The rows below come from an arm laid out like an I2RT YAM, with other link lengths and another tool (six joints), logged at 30 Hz.
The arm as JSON. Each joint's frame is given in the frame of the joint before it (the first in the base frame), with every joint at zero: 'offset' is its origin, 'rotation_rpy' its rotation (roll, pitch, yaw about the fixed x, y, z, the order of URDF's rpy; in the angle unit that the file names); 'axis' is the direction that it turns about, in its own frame. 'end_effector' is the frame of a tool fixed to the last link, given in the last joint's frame.
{
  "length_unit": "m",
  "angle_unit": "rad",
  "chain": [
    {
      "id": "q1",
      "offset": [
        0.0,
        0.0,
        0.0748
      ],
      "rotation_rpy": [
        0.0,
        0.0,
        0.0
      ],
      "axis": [
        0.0,
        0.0,
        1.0
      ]
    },
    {
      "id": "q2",
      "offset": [
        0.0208,
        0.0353,
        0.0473
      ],
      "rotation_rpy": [
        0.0,
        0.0,
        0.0
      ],
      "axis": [
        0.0,
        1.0,
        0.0
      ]
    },
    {
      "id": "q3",
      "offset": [
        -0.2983,
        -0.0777,
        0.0
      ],
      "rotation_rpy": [
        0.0,
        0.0,
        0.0
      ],
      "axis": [
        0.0,
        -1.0,
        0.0
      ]
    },
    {
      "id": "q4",
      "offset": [
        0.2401,
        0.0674,
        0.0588
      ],
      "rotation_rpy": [
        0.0,
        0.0,
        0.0
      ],
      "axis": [
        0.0,
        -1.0,
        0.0
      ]
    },
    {
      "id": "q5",
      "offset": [
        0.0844,
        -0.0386,
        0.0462
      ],
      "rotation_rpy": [
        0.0,
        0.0,
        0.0
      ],
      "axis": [
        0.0,
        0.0,
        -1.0
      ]
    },
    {
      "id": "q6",
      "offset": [
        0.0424,
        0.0,
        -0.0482
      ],
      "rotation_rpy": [
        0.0,
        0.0,
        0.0
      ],
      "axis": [
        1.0,
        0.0,
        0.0
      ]
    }
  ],
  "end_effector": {
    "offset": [
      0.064,
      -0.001,
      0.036
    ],
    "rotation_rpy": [
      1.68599,
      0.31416,
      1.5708
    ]
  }
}
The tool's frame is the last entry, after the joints.
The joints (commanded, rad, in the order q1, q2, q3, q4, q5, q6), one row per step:
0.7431, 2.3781, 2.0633, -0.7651, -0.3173, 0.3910
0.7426, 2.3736, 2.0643, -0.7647, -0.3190, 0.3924
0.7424, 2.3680, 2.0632, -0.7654, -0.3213, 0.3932
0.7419, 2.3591, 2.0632, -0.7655, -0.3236, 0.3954
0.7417, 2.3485, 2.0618, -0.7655, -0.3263, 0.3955
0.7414, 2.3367, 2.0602, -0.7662, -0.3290, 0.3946
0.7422, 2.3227, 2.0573, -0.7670, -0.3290, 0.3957
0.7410, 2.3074, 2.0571, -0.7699, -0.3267, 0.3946
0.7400, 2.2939, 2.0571, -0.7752, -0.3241, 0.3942
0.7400, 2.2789, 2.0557, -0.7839, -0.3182, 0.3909
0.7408, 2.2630, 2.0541, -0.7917, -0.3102, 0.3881
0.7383, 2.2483, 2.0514, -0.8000, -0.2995, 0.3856
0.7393, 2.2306, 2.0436, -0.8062, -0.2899, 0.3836
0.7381, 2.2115, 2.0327, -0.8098, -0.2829, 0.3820
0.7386, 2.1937, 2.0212, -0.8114, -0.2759, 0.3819
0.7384, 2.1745, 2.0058, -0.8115, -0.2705, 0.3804
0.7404, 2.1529, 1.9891, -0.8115, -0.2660, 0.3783
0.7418, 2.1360, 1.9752, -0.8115, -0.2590, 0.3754
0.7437, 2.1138, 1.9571, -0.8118, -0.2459, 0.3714
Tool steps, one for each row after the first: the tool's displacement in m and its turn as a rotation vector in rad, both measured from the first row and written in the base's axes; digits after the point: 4 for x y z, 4 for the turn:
0.0001, -0.0001, 0.0030, 0.0053, -0.0026, -0.0009
-0.0003, -0.0004, 0.0058, 0.0094, -0.0036, -0.0006
-0.0006, -0.0008, 0.0109, 0.0171, -0.0075, -0.0018
-0.0012, -0.0012, 0.0166, 0.0251, -0.0126, -0.0008
-0.0021, -0.0018, 0.0228, 0.0331, -0.0185, 0.0010
-0.0034, -0.0024, 0.0297, 0.0402, -0.0255, 0.0010
-0.0039, -0.0041, 0.0380, 0.0468, -0.0365, -0.0004
-0.0046, -0.0059, 0.0450, 0.0506, -0.0443, -0.0023
-0.0062, -0.0080, 0.0519, 0.0497, -0.0532, -0.0026
-0.0080, -0.0101, 0.0592, 0.0486, -0.0642, -0.0035
-0.0084, -0.0138, 0.0653, 0.0439, -0.0746, -0.0094
-0.0108, -0.0166, 0.0714, 0.0400, -0.0839, -0.0117
-0.0128, -0.0202, 0.0774, 0.0383, -0.0923, -0.0152
-0.0152, -0.0230, 0.0826, 0.0371, -0.0998, -0.0183
-0.0178, -0.0263, 0.0873, 0.0359, -0.1064, -0.0201
-0.0218, -0.0289, 0.0927, 0.0361, -0.1137, -0.0188
-0.0247, -0.0314, 0.0966, 0.0333, -0.1215, -0.0187
-0.0283, -0.0350, 0.1015, 0.0269, -0.1339, -0.0204

